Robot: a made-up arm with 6 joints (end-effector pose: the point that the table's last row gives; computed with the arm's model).
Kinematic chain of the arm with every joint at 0, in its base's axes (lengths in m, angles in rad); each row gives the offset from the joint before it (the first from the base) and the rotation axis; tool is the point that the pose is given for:
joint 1: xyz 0 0 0.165 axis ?
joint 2: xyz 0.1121 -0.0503 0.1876 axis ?
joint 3: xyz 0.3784 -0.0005 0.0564 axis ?
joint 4: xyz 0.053 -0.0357 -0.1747 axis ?
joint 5: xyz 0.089 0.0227 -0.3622 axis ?
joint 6: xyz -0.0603 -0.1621 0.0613 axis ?
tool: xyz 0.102 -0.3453 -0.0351
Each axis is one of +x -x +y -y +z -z.
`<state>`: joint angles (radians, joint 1 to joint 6).
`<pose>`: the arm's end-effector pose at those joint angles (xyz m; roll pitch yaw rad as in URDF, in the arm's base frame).
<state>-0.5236 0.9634 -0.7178 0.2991 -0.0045 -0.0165</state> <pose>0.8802 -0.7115 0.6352 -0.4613 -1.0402 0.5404</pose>
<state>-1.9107 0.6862 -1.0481 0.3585 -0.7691 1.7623</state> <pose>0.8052 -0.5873 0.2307 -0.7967 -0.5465 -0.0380</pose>
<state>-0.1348 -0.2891 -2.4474 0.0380 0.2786 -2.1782</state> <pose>0.0913 0.1449 -0.3213 2.2278 -0.5863 2.4401</pose>
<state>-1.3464 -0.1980 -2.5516 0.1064 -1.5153 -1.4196</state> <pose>0.6244 0.4483 0.1316 0.4778 0.1014 1.7554</pose>
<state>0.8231 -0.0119 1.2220 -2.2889 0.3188 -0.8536</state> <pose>1.1491 0.0708 0.3378 3.0131 -0.6095 -1.4482</pose>
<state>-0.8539 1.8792 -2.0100 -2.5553 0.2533 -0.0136</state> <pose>0.2767 -0.1084 0.0940 0.8823 -0.6034 1.2164</pose>
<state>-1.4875 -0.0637 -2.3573 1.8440 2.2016 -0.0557</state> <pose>0.5978 -0.5756 0.4018 2.5969 1.3760 2.4200</pose>
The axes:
joint 1: -x
joint 2: -y
joint 3: -z
joint 4: -x
joint 5: -y
joint 6: -x

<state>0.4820 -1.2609 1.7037 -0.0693 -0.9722 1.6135</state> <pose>-0.1300 -0.4769 0.3847 -2.4700 -0.0549 -2.4842</pose>
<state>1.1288 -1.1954 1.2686 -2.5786 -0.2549 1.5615</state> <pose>0.1038 -0.5044 0.2492 -0.5484 -0.7296 -1.0804</pose>
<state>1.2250 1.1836 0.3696 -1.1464 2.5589 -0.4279</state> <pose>0.8887 0.3900 0.4188 -2.5131 0.1163 -2.1847</pose>
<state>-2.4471 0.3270 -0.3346 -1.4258 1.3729 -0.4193</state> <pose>0.8217 -0.0668 0.4930 -1.3602 0.8831 0.8221</pose>
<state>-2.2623 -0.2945 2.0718 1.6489 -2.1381 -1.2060</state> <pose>0.3389 -0.3081 0.1373 -2.7762 -0.5767 -2.1228</pose>
